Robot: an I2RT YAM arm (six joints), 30 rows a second.
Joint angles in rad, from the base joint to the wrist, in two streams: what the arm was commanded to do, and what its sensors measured. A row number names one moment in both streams.
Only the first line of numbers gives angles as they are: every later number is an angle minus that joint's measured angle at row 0.
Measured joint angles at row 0:
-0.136, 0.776, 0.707, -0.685, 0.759, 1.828
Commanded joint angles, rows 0 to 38:
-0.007, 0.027, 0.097, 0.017, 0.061, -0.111
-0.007, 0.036, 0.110, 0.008, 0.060, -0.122
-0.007, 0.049, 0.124, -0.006, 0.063, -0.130
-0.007, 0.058, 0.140, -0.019, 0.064, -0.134
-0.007, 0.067, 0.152, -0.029, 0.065, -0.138
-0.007, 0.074, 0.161, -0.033, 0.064, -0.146
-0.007, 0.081, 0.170, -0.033, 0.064, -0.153
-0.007, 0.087, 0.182, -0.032, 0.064, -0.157
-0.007, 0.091, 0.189, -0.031, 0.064, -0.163
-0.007, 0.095, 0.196, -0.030, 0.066, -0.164
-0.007, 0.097, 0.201, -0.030, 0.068, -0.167
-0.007, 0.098, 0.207, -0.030, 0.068, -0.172
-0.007, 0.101, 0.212, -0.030, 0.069, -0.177
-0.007, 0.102, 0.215, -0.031, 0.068, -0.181
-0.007, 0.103, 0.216, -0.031, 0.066, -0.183
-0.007, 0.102, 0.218, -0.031, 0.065, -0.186
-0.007, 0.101, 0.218, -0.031, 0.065, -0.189
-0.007, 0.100, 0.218, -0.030, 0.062, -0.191
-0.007, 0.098, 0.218, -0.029, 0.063, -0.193
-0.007, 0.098, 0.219, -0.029, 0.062, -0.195
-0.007, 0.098, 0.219, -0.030, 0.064, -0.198
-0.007, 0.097, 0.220, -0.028, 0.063, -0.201
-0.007, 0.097, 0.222, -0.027, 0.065, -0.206
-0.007, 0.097, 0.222, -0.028, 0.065, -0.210
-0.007, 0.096, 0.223, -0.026, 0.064, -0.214
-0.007, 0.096, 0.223, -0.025, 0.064, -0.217
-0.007, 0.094, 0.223, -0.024, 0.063, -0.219
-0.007, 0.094, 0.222, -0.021, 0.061, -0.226
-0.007, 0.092, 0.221, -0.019, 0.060, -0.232
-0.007, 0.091, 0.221, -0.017, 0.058, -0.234
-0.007, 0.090, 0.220, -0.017, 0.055, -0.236
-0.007, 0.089, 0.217, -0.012, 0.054, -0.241
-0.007, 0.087, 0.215, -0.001, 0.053, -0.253
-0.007, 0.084, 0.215, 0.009, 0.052, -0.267
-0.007, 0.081, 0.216, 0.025, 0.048, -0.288
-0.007, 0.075, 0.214, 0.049, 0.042, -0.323
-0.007, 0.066, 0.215, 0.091, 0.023, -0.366
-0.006, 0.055, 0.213, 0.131, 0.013, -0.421
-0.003, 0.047, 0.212, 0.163, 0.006, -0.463
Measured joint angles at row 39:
-0.009, 0.091, 0.180, 0.013, -0.007, -0.284
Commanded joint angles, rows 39 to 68:
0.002, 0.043, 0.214, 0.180, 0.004, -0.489
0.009, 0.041, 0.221, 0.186, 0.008, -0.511
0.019, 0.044, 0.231, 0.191, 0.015, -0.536
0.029, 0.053, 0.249, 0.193, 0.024, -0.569
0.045, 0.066, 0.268, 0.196, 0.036, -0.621
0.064, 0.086, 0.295, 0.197, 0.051, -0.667
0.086, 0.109, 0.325, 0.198, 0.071, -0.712
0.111, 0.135, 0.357, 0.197, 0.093, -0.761
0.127, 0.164, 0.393, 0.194, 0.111, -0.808
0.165, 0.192, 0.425, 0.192, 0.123, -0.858
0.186, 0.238, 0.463, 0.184, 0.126, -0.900
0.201, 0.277, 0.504, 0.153, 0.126, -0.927
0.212, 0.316, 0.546, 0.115, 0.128, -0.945
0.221, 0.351, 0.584, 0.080, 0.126, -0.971
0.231, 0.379, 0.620, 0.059, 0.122, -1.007
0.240, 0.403, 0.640, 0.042, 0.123, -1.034
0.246, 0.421, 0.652, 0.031, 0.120, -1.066
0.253, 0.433, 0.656, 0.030, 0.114, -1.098
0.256, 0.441, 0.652, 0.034, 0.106, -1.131
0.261, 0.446, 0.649, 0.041, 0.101, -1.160
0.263, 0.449, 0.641, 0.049, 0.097, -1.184
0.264, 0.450, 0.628, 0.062, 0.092, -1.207
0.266, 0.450, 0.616, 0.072, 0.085, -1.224
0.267, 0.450, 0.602, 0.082, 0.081, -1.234
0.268, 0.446, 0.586, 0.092, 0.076, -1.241
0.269, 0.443, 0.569, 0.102, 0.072, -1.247
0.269, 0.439, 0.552, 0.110, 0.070, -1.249
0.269, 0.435, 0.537, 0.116, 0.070, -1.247
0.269, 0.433, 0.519, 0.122, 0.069, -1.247
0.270, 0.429, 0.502, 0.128, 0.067, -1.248
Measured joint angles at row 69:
0.264, 0.456, 0.559, 0.084, 0.069, -1.198
